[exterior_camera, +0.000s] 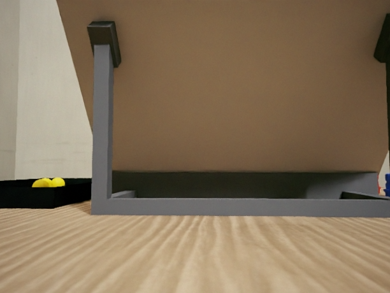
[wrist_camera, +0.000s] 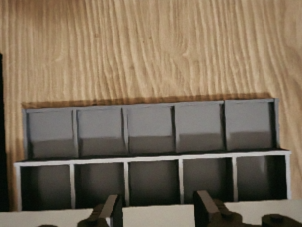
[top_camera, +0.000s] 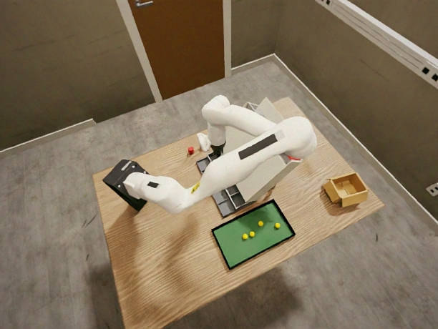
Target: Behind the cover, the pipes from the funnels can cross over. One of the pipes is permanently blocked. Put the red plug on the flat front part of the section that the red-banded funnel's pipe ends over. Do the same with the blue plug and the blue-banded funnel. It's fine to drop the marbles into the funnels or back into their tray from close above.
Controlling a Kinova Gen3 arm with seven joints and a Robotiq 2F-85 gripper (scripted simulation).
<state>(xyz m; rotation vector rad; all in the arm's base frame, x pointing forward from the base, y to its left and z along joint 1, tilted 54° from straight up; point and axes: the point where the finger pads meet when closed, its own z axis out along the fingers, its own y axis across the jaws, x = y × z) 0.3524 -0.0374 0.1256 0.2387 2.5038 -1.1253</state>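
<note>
Right now my hand is 80 mm past the green marble tray, 320 mm to the left of it and 290 mm above it. From my hand the other things lie so: cardboard box: 440 mm ahead, 520 mm to the right, 260 mm below; then slanted cover: 140 mm ahead, 50 mm to the right, 90 mm below.
</note>
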